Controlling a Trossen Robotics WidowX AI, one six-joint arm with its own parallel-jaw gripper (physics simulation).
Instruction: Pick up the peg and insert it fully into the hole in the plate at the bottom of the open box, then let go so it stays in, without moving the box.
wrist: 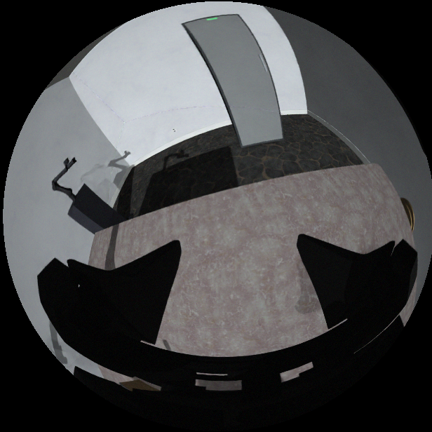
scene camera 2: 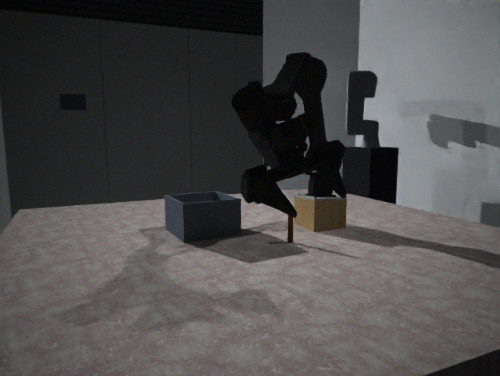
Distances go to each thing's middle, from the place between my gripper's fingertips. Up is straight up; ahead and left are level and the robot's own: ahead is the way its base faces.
I see the blue-grey box (scene camera 2: 190, 217) 510 mm to the right of my hand and 110 mm below it.
